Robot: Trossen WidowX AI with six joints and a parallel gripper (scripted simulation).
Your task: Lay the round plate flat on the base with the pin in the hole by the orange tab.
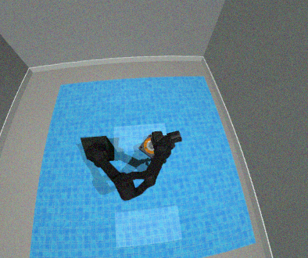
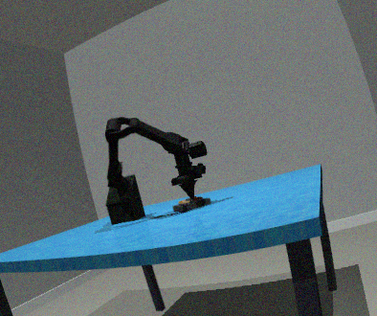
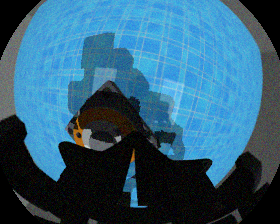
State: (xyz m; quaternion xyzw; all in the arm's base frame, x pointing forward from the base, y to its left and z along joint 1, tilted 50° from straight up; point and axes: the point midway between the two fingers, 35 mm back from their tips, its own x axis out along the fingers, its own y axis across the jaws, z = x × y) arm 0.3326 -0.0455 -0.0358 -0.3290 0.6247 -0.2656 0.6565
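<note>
My gripper tip is now 30 mm past the square base, 40 mm to the right of it and 20 mm above it.
</note>
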